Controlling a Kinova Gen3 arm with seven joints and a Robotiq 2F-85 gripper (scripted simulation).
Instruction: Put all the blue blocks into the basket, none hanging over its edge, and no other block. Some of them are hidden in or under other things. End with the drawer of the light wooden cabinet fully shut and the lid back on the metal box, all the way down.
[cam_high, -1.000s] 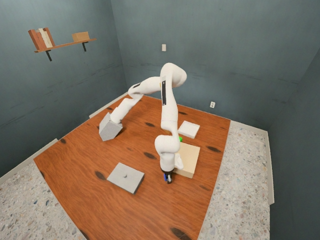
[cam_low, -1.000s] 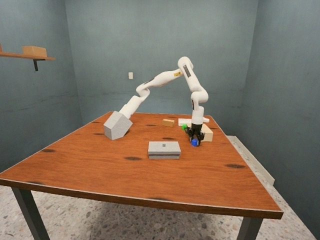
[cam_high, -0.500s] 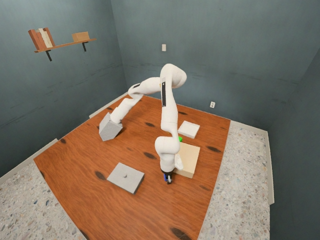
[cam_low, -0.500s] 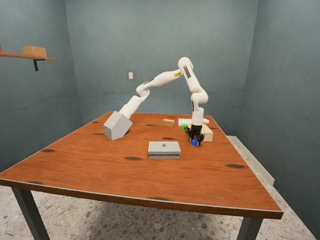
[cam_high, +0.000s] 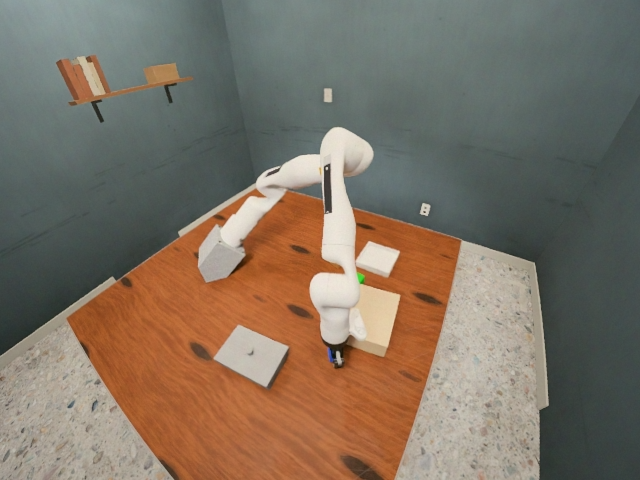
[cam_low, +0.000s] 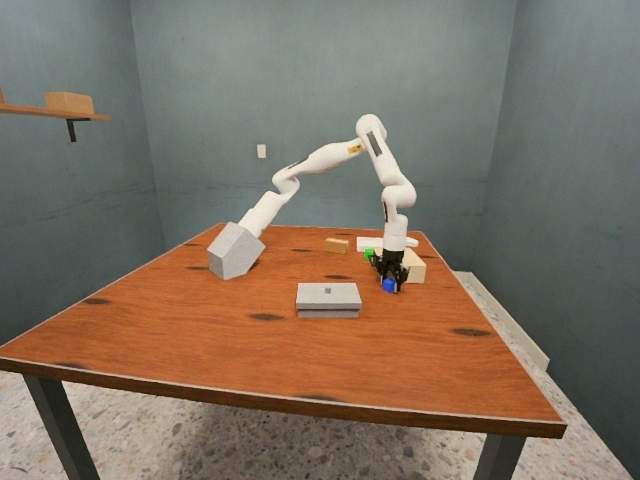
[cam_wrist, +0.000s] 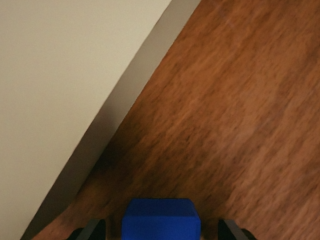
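My hand is 180 mm past the white basket, 420 mm to the right of it and 10 mm above it. Also, from my hand: light wooden cabinet 20 mm behind, 160 mm to the left, 10 mm above; then metal lid 150 mm behind, 200 mm to the right, 30 mm above; then grey metal box 150 mm behind, 200 mm to the right.
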